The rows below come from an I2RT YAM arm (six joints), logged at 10 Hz.
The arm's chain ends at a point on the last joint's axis. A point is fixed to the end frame.
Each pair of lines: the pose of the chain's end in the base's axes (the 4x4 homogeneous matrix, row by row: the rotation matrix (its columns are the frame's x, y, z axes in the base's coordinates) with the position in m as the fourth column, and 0 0 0 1 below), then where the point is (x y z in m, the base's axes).
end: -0.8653 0.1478 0.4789 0.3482; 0.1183 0.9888 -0.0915 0.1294; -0.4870 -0.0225 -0.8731 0.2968; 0 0 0 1
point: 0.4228 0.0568 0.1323
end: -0.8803 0.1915 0.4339 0.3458; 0.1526 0.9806 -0.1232 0.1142; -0.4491 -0.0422 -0.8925 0.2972; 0 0 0 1
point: 0.4094 0.0365 0.1305
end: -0.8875 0.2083 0.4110 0.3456; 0.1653 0.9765 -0.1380 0.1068; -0.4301 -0.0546 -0.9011 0.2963; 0 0 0 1
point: 0.4040 0.0266 0.1288
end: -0.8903 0.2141 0.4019 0.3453; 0.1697 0.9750 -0.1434 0.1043; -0.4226 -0.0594 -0.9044 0.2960; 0 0 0 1
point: 0.4016 0.0232 0.1282
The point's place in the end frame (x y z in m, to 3 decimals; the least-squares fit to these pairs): 0.007 -0.057 0.186
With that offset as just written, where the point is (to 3 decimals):
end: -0.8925 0.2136 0.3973 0.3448; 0.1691 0.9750 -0.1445 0.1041; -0.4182 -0.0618 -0.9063 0.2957; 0 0 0 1
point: 0.400 0.023 0.128
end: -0.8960 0.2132 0.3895 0.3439; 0.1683 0.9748 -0.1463 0.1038; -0.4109 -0.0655 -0.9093 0.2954; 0 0 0 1
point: 0.398 0.022 0.127
